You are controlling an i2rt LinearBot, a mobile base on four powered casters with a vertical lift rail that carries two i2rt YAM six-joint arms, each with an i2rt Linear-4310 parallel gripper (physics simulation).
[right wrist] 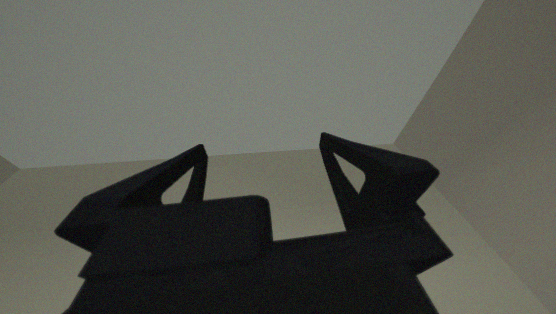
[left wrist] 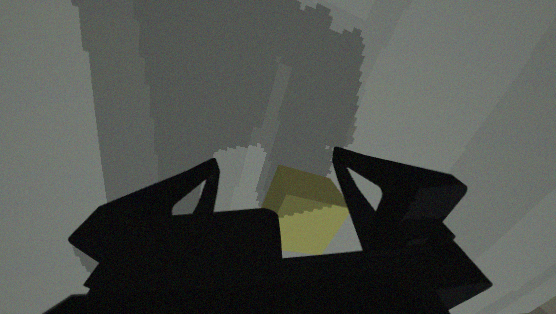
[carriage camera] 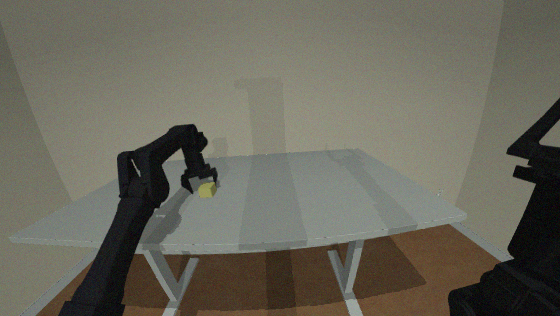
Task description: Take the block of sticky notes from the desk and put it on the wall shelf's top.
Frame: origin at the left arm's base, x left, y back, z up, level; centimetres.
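Where they show: left gripper, fingertip midpoint: [left wrist: 275,159]; right gripper, fingertip midpoint: [right wrist: 263,144].
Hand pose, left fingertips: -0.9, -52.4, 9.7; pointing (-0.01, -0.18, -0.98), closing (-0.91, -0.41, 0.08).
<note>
Each offset is from my left fingertips to the centre of the thing, as dx, dy, dz. "spot": to the spot under its first point. Level surfaces: height alone.
The yellow block of sticky notes @[-3.1, +3.1, +1.7] [carriage camera: 206,190] [left wrist: 312,227] is low at my left gripper, turned at an angle. In the left wrist view it lies nearer the right-hand finger, and a gap shows beside the left-hand finger. Whether it touches a finger or the desk @[dz -0.4] [carriage camera: 340,200] is hard to tell. My left gripper [carriage camera: 203,188] [left wrist: 275,159] points down over the desk with its fingers wide apart, not closed on the block. My right gripper [right wrist: 263,144] is open and empty, raised off the right side of the desk. The wall shelf does not show in these views.
A plain wall [carriage camera: 325,100] stands behind the desk, with shadows on it. Side walls [carriage camera: 530,60] [right wrist: 500,150] rise at the right. The desk's front edge and pale legs @[spot: -74.1, -6.2, -62.7] [carriage camera: 353,265] are over a brown floor @[dz -95.4] [carriage camera: 450,260]. The left arm reaches over the desk's left part.
</note>
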